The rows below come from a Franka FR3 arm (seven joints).
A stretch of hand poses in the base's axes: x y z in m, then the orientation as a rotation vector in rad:
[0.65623, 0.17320, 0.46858, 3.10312, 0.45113, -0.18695]
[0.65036, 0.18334, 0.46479, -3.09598, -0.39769, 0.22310]
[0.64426, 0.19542, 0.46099, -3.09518, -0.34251, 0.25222]
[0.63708, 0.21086, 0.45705, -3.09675, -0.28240, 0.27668]
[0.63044, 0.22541, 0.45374, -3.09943, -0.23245, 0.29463]
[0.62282, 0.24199, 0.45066, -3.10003, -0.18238, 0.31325]
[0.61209, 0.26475, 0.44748, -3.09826, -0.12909, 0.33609]
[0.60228, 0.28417, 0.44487, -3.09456, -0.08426, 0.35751]
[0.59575, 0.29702, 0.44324, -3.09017, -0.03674, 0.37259]
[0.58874, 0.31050, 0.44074, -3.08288, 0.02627, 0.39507]
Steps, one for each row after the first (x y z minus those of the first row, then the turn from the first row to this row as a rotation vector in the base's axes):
[-0.00587, 0.01014, -0.00379, 0.00699, 0.02489, -0.03383]
[-0.01197, 0.02222, -0.00759, 0.00726, 0.04411, -0.06903]
[-0.01915, 0.03766, -0.01153, 0.00507, 0.05992, -0.10746]
[-0.02579, 0.05221, -0.01484, 0.00133, 0.07118, -0.13937]
[-0.03341, 0.06879, -0.01792, -0.00140, 0.08314, -0.17133]
[-0.04414, 0.09155, -0.02110, -0.00354, 0.09810, -0.20534]
[-0.05395, 0.11097, -0.02371, -0.00446, 0.11241, -0.23398]
[-0.06048, 0.12382, -0.02534, -0.00423, 0.12289, -0.26448]
[-0.06749, 0.13730, -0.02784, -0.00426, 0.13848, -0.30499]

